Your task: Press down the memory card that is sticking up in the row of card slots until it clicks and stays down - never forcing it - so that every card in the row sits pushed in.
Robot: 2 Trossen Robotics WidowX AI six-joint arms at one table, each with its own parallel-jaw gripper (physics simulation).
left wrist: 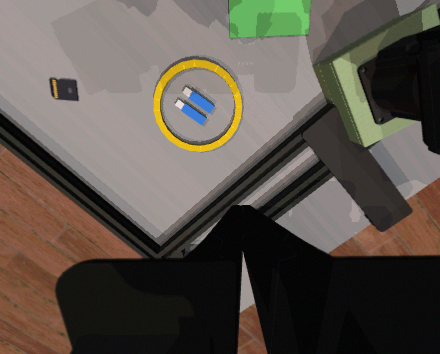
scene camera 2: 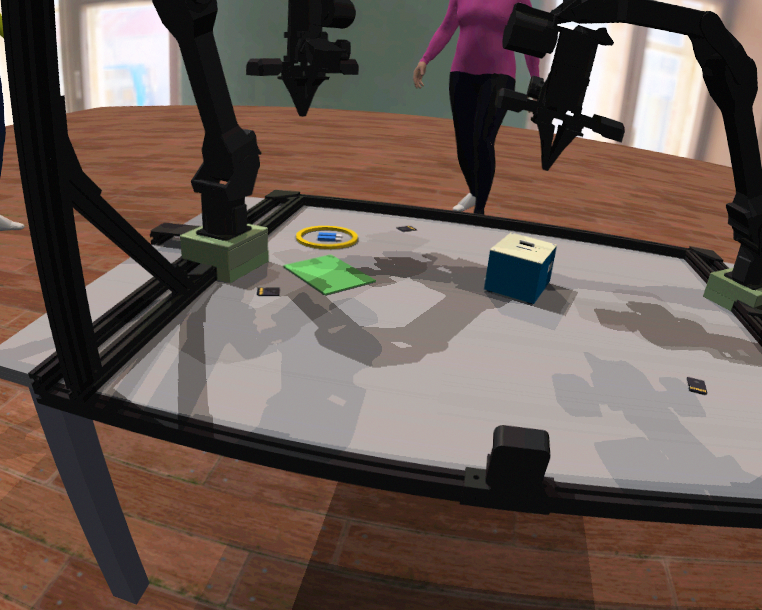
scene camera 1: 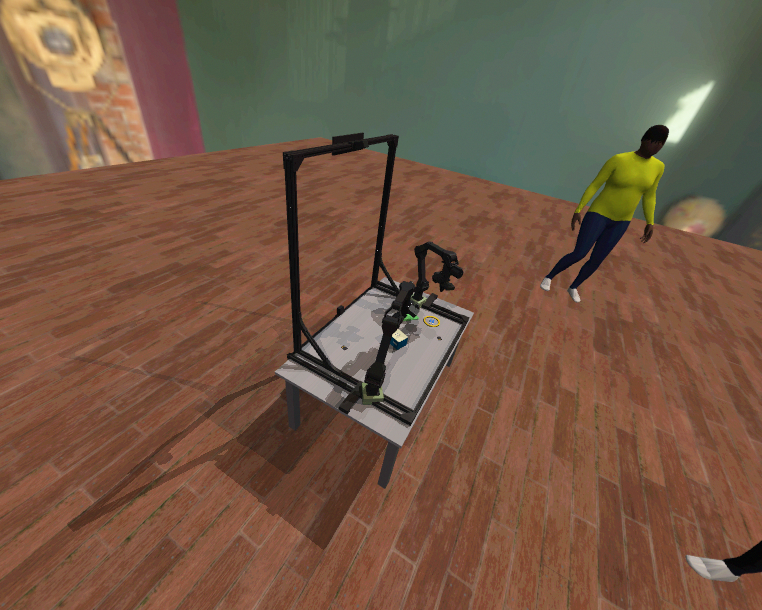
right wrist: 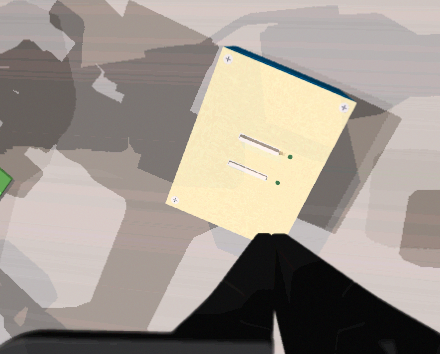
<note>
The left gripper [scene camera 2: 302, 116] is shut and holds nothing. Also in view: a yellow ring [left wrist: 174, 70]. The right gripper [scene camera 2: 544, 169] is shut, holding nothing. A green sheet [scene camera 2: 327, 274] rests on the table.
The green sheet also shows in the left wrist view [left wrist: 241, 26]. The left gripper shows as well in the left wrist view [left wrist: 240, 214]. The right gripper also shows in the right wrist view [right wrist: 269, 247]. The right wrist view does not show the yellow ring: it is out of frame.
</note>
